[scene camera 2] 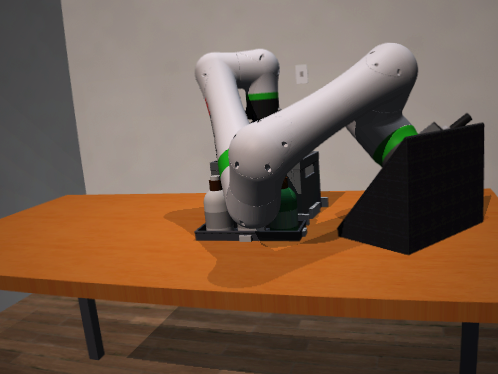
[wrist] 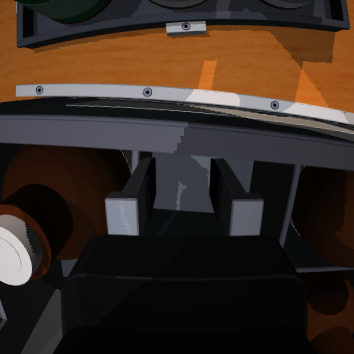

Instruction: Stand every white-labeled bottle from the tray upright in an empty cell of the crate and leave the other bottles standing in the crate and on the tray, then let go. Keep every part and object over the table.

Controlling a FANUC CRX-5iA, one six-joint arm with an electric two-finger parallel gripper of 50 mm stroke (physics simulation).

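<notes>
The tray holds a pale bottle with a brown neck and white cap, and a green bottle; both stand upright. Two greyish round shapes show on the tray at the wrist view's top edge; their labels cannot be read. The crate holds a brown bottle with a white cap left of the fingers and another brown bottle to their right. My gripper is open and empty over a bare cell between them. It is hidden behind the arm in the scene view.
A black wedge-shaped housing stands at the right of the table, by the arm's base. A pale strip with screws runs along the crate's side facing the tray. More brown glass shows at the wrist view's lower right.
</notes>
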